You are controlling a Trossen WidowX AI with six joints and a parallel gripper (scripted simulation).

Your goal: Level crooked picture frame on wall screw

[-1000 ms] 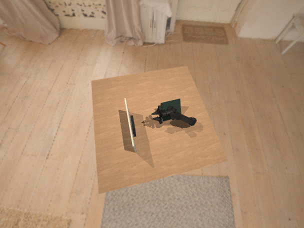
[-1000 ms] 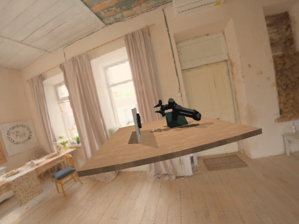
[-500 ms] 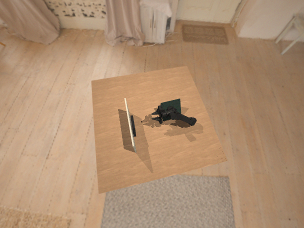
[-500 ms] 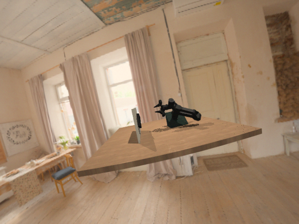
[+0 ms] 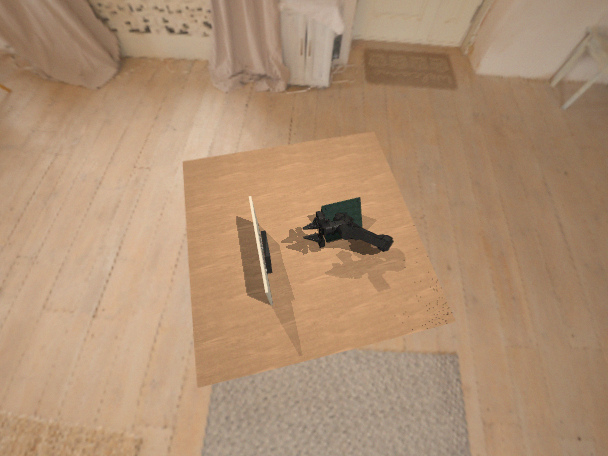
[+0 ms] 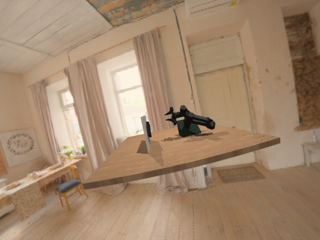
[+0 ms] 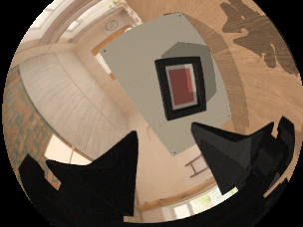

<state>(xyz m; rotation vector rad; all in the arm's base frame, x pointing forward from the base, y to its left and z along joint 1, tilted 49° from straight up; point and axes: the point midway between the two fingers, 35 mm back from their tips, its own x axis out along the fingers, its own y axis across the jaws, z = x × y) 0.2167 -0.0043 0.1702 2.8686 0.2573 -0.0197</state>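
My gripper tip is 19 cm short of the picture frame, 9 cm above it and 4 cm to the right of it. The rest, counted from my gripper tip: wall panel: 20 cm ahead, 10 cm below, 4 cm to the left.
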